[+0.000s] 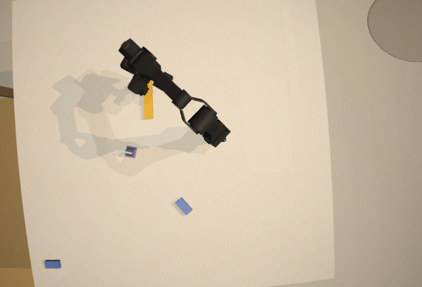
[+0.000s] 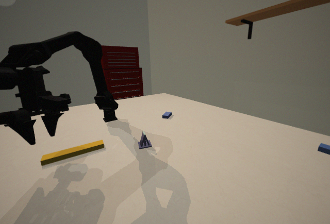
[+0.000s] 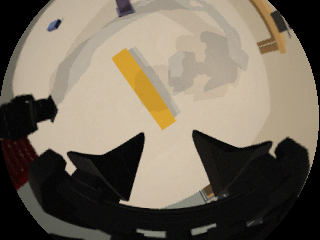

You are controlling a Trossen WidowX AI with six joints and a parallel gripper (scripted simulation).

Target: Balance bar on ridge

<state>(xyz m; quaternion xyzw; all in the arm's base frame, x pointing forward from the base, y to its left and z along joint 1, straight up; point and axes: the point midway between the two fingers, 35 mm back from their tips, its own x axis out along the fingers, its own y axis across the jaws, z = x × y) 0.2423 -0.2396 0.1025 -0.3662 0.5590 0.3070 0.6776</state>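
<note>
Now: the yellow bar 7 cm to the left of my gripper tip, 6 cm below it and 1 cm ahead of it. From my gripper tip the other things lie so: purple ridge 28 cm to the left, 10 cm ahead, 4 cm below.
</note>
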